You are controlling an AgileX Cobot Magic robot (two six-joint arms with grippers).
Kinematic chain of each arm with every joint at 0, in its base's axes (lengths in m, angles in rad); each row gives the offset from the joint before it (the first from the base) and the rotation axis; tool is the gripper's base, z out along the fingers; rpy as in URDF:
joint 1: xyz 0 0 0.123 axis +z
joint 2: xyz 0 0 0 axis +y
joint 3: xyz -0.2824 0 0.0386 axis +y
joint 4: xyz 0.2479 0 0.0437 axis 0.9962 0 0.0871
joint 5: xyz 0 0 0 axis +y
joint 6: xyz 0.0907 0 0.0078 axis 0.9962 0 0.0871
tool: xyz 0 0 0 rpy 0 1.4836 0
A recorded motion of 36 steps. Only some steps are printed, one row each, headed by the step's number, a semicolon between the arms.
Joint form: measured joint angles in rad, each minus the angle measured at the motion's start. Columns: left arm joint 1, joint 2, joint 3, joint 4, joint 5, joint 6; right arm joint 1, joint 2, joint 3, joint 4, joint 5, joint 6.
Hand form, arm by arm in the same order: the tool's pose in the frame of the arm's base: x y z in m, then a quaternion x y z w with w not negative. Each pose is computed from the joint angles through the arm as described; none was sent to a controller.
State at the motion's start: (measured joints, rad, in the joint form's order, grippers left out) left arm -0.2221 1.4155 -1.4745 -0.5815 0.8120 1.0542; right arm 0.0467 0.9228 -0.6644 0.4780 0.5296 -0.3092
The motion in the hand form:
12: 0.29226 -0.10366 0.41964 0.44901 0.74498 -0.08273 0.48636; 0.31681 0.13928 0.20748 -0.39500 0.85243 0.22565 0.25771
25: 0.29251 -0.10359 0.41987 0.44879 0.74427 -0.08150 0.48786; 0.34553 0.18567 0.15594 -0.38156 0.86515 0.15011 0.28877
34: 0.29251 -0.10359 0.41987 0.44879 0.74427 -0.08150 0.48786; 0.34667 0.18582 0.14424 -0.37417 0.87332 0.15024 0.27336
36: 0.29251 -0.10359 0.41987 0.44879 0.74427 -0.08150 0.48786; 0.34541 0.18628 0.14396 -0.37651 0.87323 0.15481 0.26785
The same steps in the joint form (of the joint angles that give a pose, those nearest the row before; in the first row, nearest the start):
12: 0.0000 -0.0010 0.0000 0.0042 0.0188 0.0000; 0.2376 0.8087 -0.4028 0.3920 0.1688 -0.8782
25: 0.0000 -0.0009 0.0000 0.0042 0.0150 0.0017; 0.3819 1.0103 -0.4771 0.3689 -0.1514 -0.8147
34: 0.0000 -0.0009 0.0000 0.0042 0.0150 0.0017; 0.3819 1.0407 -0.4786 0.3590 -0.1531 -0.7897
36: 0.0000 -0.0009 0.0000 0.0042 0.0150 0.0017; 0.3819 1.0407 -0.4786 0.3589 -0.1380 -0.7897

